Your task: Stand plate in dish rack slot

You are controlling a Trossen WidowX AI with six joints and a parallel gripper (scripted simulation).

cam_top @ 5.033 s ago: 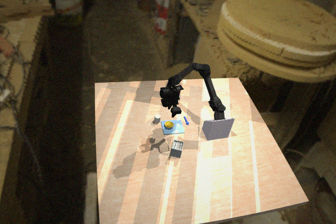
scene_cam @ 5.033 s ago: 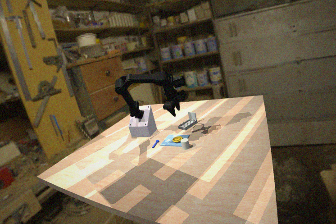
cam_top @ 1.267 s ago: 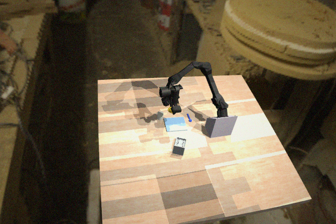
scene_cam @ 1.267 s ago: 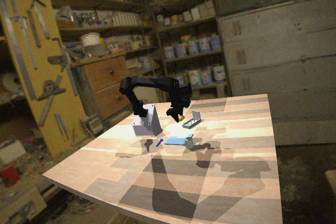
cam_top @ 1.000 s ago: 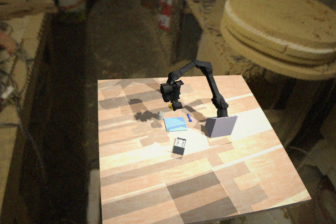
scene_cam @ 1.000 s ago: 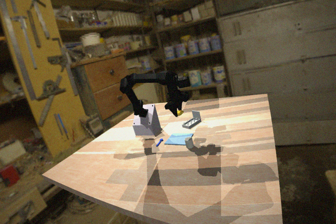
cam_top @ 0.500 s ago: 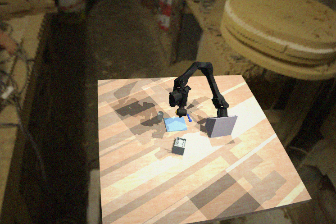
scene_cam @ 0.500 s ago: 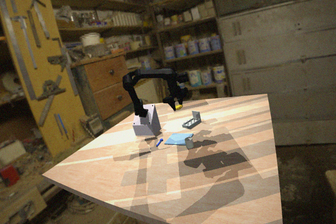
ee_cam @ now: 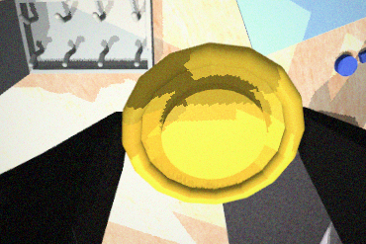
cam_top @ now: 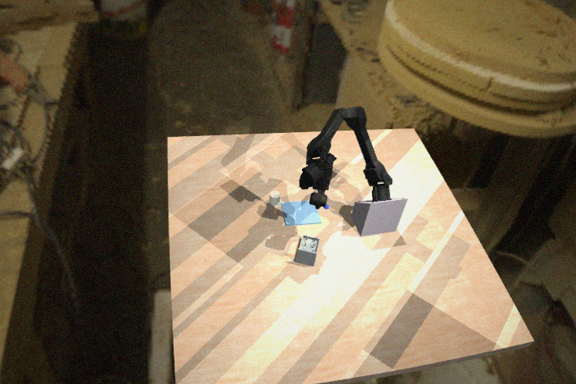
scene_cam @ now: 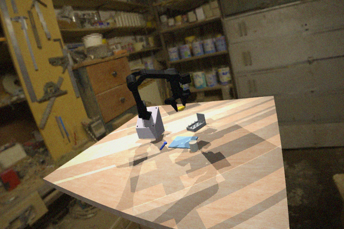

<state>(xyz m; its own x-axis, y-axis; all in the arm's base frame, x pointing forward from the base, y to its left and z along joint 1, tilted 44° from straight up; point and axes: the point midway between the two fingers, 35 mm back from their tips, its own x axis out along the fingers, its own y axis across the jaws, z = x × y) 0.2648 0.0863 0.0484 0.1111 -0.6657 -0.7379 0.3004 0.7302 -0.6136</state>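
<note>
The grey dish rack is 30 mm ahead of my gripper tip, 100 mm to the left of it and 150 mm below it. From my gripper tip the other things lie so: blue spoon 80 mm behind, 160 mm to the right, 170 mm below; then blue mat 30 mm ahead, 110 mm to the right, 170 mm below; then yellow plate 10 mm above.
</note>
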